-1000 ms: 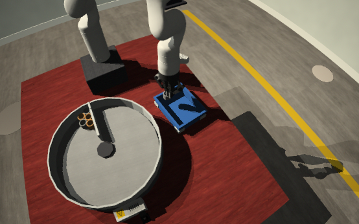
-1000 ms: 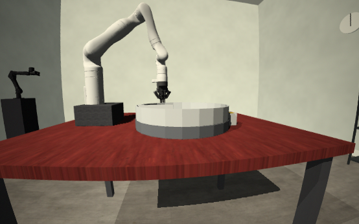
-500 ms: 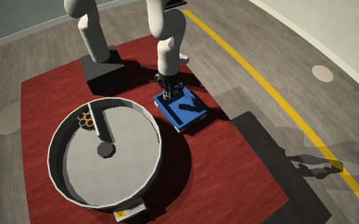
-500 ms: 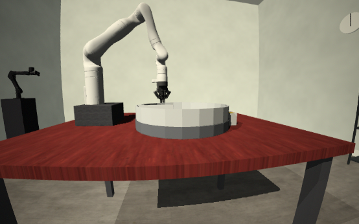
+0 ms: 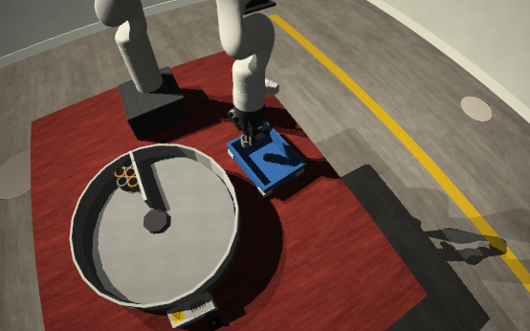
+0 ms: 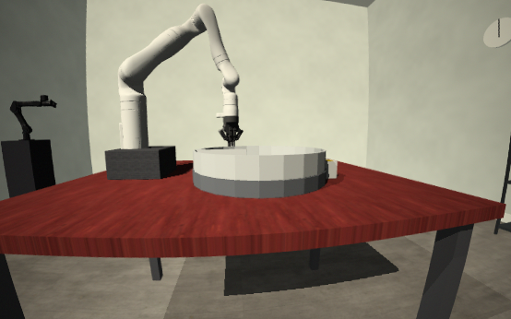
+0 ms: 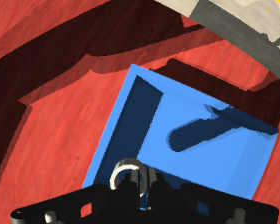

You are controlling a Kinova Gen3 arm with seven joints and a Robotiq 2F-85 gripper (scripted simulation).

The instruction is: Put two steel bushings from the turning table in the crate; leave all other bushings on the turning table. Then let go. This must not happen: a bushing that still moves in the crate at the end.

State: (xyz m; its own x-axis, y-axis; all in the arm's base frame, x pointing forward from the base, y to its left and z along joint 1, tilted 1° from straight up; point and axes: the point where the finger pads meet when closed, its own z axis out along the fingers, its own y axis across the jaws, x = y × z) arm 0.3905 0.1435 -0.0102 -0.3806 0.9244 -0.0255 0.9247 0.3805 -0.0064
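The blue crate lies 40 mm ahead of my hand, 20 mm to the left of it and 70 mm below it. Round my hand: round turning table 50 mm ahead, 330 mm to the right, 40 mm below.
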